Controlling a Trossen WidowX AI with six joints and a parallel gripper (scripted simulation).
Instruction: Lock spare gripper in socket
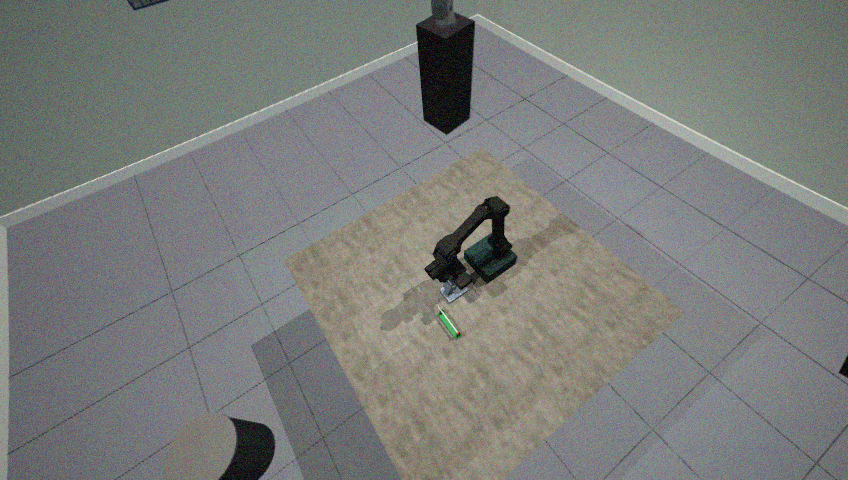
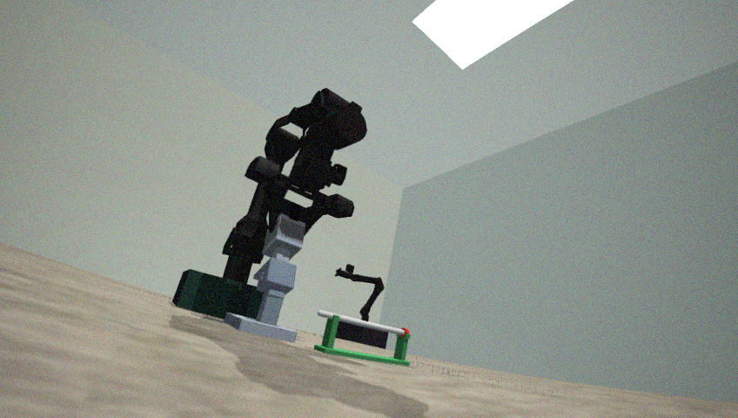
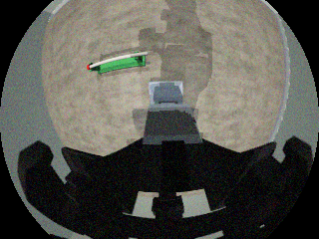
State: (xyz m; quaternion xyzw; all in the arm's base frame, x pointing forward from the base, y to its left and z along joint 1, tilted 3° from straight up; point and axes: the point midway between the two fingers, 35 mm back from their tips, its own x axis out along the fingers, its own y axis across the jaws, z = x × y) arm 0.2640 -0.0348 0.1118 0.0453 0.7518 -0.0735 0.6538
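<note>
The rack lies 130 mm ahead of my gripper tip, 100 mm to the left of it and 130 mm below it. From my gripper tip the other things lie so: socket (10 mm ahead, 100 mm below); then spare gripper (right at my gripper tip).
</note>
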